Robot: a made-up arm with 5 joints.
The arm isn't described. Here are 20 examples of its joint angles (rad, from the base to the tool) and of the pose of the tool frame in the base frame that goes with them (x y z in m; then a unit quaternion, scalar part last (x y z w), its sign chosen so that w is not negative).
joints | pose
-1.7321 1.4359 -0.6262 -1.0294 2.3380 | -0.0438 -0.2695 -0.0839 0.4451 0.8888 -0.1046 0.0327
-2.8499 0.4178 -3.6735 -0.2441 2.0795 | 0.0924 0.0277 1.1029 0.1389 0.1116 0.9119 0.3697
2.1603 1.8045 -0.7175 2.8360 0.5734 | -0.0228 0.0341 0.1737 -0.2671 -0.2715 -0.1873 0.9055
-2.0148 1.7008 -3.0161 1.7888 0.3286 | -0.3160 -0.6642 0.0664 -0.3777 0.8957 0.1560 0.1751
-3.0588 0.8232 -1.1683 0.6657 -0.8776 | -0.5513 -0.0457 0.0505 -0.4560 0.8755 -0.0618 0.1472
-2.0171 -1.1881 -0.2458 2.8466 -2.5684 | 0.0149 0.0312 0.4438 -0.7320 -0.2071 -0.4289 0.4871
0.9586 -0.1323 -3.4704 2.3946 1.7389 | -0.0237 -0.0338 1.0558 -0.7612 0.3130 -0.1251 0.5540
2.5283 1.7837 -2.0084 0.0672 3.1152 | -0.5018 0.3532 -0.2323 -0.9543 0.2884 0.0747 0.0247
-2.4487 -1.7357 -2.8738 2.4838 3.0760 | 0.4988 0.4141 0.5082 0.4518 0.1801 -0.8311 0.2696
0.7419 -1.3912 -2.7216 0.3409 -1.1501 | -0.6265 -0.5742 0.6800 -0.1813 -0.2514 0.9310 0.1927
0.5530 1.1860 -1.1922 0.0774 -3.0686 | 0.4446 0.2744 -0.0906 0.2376 -0.9707 0.0110 0.0339
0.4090 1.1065 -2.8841 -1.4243 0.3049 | 0.4980 0.2159 0.7616 0.0301 0.0016 -0.9365 0.3493
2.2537 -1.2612 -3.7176 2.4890 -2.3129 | 0.4000 -0.4917 0.5399 -0.2093 0.2423 0.9469 0.0280
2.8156 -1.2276 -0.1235 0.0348 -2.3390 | -0.2484 0.0840 0.6158 0.6685 -0.4231 -0.5944 0.1444
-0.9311 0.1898 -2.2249 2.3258 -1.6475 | 0.2901 -0.3899 0.7469 -0.9267 -0.3469 0.0402 0.1391
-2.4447 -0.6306 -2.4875 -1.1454 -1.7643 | 0.3109 0.2602 1.0040 -0.5015 0.1775 -0.4308 0.7290
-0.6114 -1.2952 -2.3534 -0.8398 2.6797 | -0.5945 0.4167 0.7204 -0.0466 -0.6219 -0.3996 0.6718
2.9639 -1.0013 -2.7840 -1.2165 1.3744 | 0.6339 -0.1138 0.6906 0.5615 0.5722 0.3367 0.4939
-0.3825 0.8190 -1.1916 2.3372 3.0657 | 0.2918 -0.1174 0.1849 -0.0848 -0.5486 -0.1890 0.8100
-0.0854 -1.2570 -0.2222 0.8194 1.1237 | 0.2632 -0.0225 0.5339 -0.7784 0.5377 -0.2813 0.1607
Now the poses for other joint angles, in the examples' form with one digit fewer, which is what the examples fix.
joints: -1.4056 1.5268 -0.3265 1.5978 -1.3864
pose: -0.023 0.139 0.210 -0.171 0.002 0.171 0.970
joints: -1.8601 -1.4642 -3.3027 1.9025 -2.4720
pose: 0.217 0.728 0.537 0.132 0.042 -0.555 0.820
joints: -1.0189 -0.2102 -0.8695 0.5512 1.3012
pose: 0.280 -0.454 0.536 -0.385 0.885 -0.259 0.037
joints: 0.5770 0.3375 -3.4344 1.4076 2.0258
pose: 0.197 0.128 1.168 -0.497 0.440 -0.199 0.721
